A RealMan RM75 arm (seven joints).
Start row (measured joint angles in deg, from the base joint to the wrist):
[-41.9 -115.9 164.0 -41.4 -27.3 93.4 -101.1]
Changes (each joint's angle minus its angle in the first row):
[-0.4 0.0 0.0 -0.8 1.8 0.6 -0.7]
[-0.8 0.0 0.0 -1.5 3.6 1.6 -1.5]
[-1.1 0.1 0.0 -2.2 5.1 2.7 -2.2]
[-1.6 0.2 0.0 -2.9 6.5 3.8 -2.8]
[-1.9 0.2 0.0 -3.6 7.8 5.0 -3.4]
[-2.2 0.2 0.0 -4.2 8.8 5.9 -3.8]
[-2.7 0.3 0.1 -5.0 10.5 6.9 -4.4]
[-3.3 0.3 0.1 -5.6 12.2 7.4 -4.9]
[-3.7 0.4 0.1 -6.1 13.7 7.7 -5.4]
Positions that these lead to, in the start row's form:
[-42.3 -115.9 164.0 -42.2 -25.5 94.0 -101.8]
[-42.7 -115.9 164.0 -42.9 -23.7 95.0 -102.6]
[-43.0 -115.8 164.0 -43.6 -22.2 96.1 -103.3]
[-43.5 -115.7 164.0 -44.3 -20.8 97.2 -103.9]
[-43.8 -115.7 164.0 -45.0 -19.5 98.4 -104.5]
[-44.1 -115.7 164.0 -45.6 -18.5 99.3 -104.9]
[-44.6 -115.6 164.1 -46.4 -16.8 100.3 -105.5]
[-45.2 -115.6 164.1 -47.0 -15.1 100.8 -106.0]
[-45.6 -115.5 164.1 -47.5 -13.6 101.1 -106.5]

